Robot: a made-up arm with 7 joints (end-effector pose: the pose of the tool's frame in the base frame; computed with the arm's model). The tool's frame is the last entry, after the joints.
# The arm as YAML. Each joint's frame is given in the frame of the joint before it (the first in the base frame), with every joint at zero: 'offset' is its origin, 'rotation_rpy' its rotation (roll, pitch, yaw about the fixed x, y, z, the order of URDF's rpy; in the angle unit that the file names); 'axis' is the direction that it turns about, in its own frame. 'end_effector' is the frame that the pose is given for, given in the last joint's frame.
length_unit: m
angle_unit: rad
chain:
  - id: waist
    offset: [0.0, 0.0, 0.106]
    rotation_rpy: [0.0, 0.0, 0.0]
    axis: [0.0, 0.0, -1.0]
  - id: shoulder
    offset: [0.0, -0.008, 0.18]
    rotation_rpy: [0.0, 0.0, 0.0]
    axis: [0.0, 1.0, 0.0]
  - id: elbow
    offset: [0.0, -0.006, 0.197]
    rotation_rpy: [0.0, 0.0, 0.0]
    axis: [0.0, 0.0, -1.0]
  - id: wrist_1
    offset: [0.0, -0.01, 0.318]
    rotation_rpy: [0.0, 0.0, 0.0]
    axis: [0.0, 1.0, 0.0]
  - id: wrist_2
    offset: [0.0, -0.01, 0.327]
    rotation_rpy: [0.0, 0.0, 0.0]
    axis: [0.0, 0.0, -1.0]
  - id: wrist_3
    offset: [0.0, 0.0, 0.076]
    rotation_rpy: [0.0, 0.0, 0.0]
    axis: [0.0, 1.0, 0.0]
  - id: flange
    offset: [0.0, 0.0, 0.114]
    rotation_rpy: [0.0, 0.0, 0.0]
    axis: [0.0, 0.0, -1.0]
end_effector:
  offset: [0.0, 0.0, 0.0]
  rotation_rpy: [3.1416, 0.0, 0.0]
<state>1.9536 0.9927 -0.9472 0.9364 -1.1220 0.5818 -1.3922</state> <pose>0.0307 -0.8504 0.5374 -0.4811 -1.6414 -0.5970</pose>
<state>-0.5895 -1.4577 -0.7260 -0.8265 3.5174 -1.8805 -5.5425</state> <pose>-0.5958 -0.6309 0.2697 -0.3337 2.6630 -0.1420</pose>
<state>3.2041 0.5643 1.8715 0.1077 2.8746 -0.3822 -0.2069</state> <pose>-0.5052 0.1344 1.1644 2.0265 -2.0800 1.0460</pose>
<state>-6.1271 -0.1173 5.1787 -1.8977 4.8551 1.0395 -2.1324</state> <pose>-0.3641 -0.3203 0.6324 -0.1012 1.4080 -0.2430</pose>
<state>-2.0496 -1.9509 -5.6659 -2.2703 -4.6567 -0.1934 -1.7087</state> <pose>-0.1677 -0.1459 -0.0803 -0.2143 1.3813 -0.9870</pose>
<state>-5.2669 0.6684 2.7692 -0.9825 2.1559 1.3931 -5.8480</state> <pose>0.5570 -0.4581 0.6366 -0.9993 -1.2669 2.2775</pose>
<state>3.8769 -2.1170 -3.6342 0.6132 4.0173 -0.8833 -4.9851</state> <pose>0.4867 -0.3216 -0.4427 0.2587 0.2538 1.0868</pose>
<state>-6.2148 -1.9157 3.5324 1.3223 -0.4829 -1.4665 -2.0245</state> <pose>-0.5489 0.2350 -0.2579 -1.0031 1.4927 -1.6122</pose>
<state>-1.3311 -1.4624 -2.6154 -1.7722 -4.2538 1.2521 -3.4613</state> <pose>0.0414 -0.3523 0.7469 2.2631 -0.0286 0.7042</pose>
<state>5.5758 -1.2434 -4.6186 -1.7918 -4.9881 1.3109 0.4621</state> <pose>-0.6201 0.0281 0.3497 -0.2514 0.6344 -0.6912</pose>
